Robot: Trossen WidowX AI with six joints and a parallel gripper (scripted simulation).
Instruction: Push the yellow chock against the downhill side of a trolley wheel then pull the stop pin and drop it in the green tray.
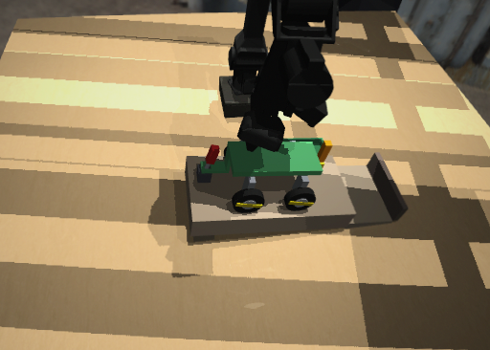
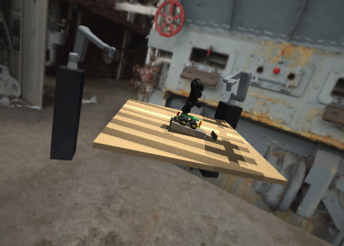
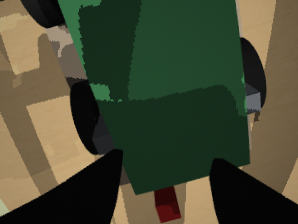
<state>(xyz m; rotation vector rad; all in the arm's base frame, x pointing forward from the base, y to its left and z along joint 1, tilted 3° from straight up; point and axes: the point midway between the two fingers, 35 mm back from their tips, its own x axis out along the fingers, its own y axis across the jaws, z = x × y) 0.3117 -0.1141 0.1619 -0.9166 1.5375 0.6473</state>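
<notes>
The red-headed stop pin is 2 cm behind my gripper tip, 7 cm to the right of it and 5 cm below it. From my gripper tip the other things lie so: ramp (2 cm ahead, 4 cm to the left, 14 cm below); then green-decked trolley (2 cm ahead, 3 cm to the left, 7 cm below); then yellow chock (1 cm behind, 14 cm to the left, 10 cm below).
</notes>
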